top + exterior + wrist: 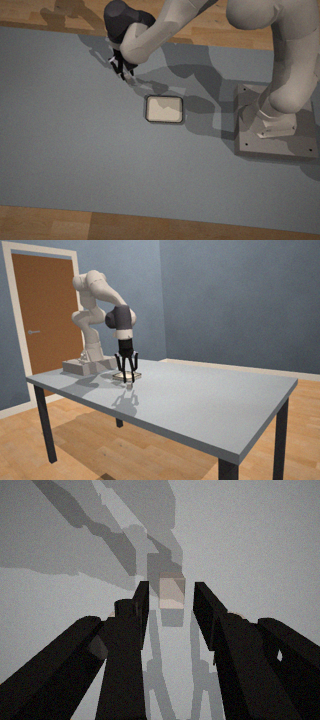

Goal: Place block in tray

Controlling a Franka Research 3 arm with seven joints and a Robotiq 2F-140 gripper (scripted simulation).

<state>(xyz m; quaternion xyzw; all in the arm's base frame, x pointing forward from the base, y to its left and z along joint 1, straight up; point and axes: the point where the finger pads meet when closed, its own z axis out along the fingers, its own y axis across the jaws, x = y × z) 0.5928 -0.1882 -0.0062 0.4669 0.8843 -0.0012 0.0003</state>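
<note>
The block is 5 cm below my hand. Also, from my hand: white tray: 19 cm behind, 15 cm to the left, 6 cm below.
</note>
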